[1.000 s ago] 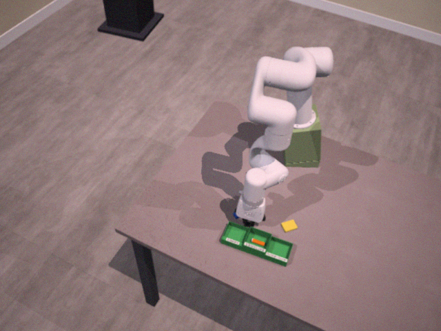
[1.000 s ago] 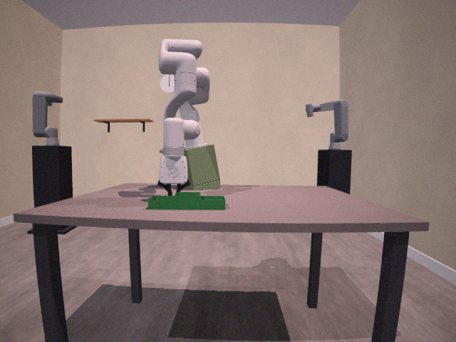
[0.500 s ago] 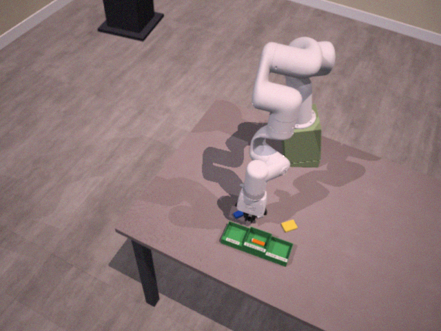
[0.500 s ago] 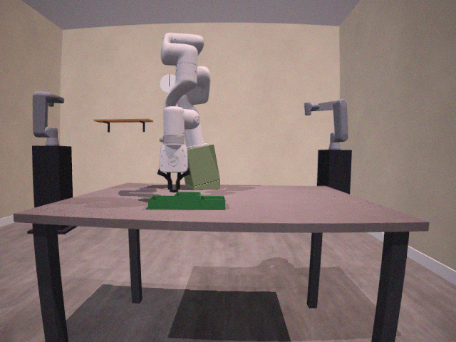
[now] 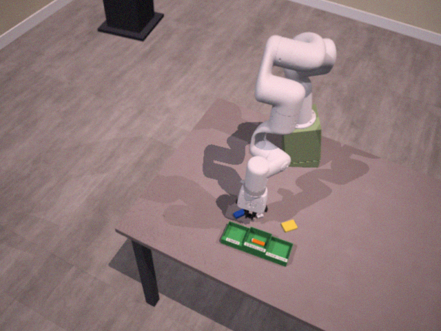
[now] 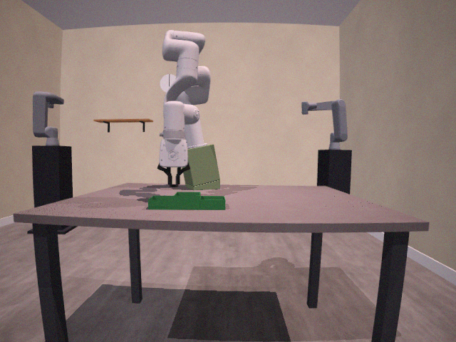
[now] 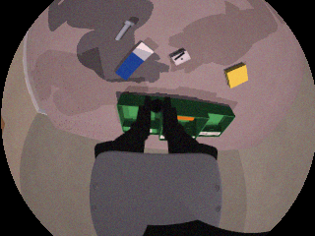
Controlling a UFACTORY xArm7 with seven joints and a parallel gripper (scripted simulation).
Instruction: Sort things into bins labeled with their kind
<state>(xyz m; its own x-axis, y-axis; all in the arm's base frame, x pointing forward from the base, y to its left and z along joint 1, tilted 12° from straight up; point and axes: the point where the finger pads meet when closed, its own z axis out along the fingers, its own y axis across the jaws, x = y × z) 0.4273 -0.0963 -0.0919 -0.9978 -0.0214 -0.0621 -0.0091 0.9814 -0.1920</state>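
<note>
The orange thing is 7 cm below my hand, 7 cm ahead of it and 6 cm to the left of it. Round my hand: black round piece (2 cm below); blue-and-white block (8 cm below, 5 cm behind, 3 cm to the right); grey thing (7 cm below, 5 cm behind, 3 cm to the left).
</note>
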